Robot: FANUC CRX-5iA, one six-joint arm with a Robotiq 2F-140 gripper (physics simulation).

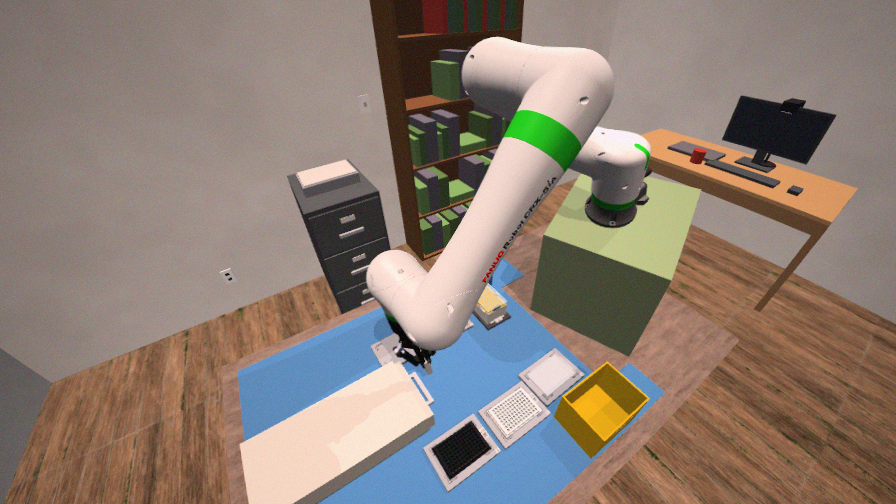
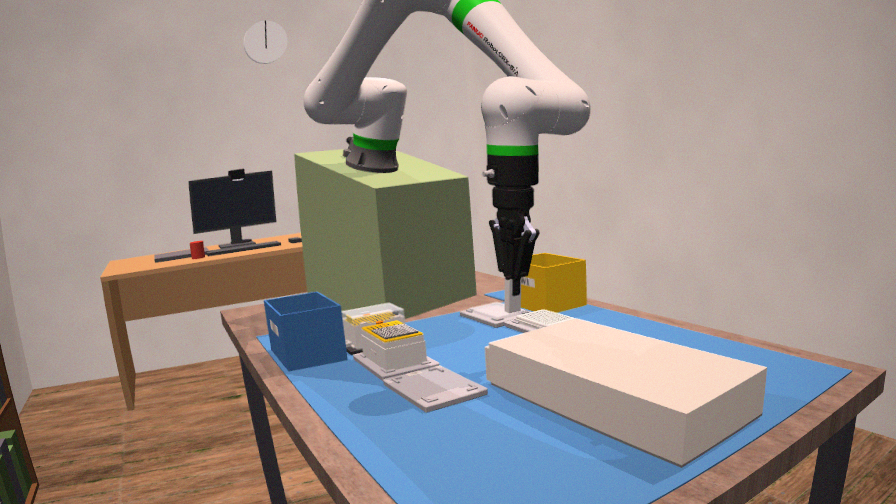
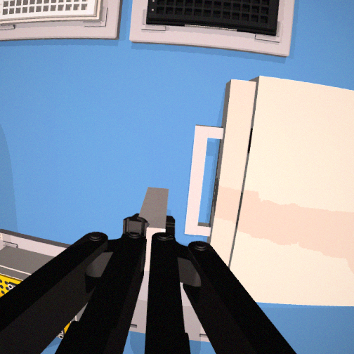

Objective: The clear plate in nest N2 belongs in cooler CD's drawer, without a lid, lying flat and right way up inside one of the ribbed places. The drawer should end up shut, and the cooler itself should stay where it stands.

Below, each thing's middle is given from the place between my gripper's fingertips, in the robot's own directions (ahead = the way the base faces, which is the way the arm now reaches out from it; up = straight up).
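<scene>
There is a yellow-topped tip rack (image 2: 393, 345) 190 mm to the right of my hand, 150 mm behind it and 60 mm below it. The white plate (image 1: 512, 413) sits 190 mm to the left of my hand, 170 mm behind it and 90 mm below it, whereas the black plate (image 1: 465, 446) is 200 mm to the left of my hand, 10 mm ahead of it and 90 mm below it. My gripper itself is 70 mm above the drawer (image 3: 238, 101), 160 mm short of it and 10 mm to the right of it.
</scene>
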